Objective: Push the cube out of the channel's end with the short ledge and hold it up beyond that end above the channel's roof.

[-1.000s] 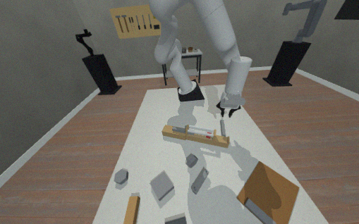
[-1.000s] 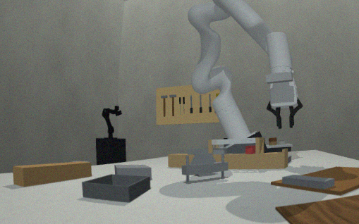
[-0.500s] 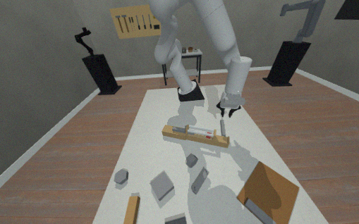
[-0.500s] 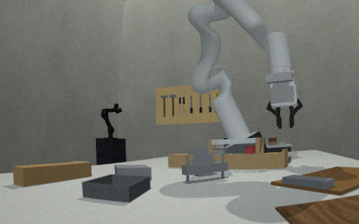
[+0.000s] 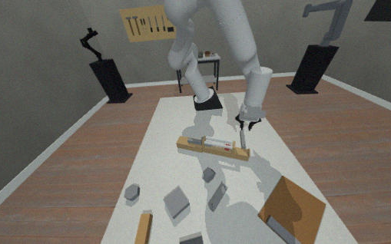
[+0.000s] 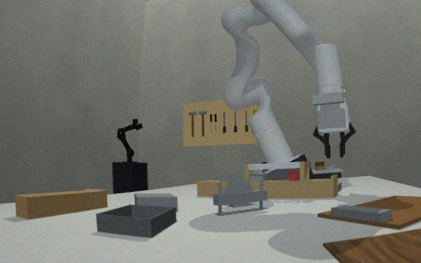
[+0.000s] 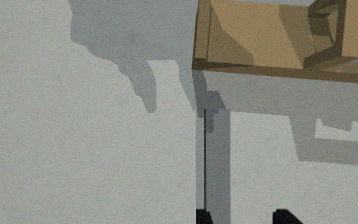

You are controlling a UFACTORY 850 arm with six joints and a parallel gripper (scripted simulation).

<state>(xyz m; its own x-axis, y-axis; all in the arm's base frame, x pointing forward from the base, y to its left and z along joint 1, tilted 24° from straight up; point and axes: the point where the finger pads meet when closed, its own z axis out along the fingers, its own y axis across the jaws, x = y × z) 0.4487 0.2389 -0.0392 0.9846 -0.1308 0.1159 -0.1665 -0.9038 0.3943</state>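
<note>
My hand is 11 cm above the grey stick. Also, from my hand: channel: 9 cm ahead, 17 cm to the right, 6 cm below; then red cube: 10 cm ahead, 11 cm to the right, 6 cm below; then grey tray: 53 cm ahead, 28 cm to the right, 11 cm below.
</note>
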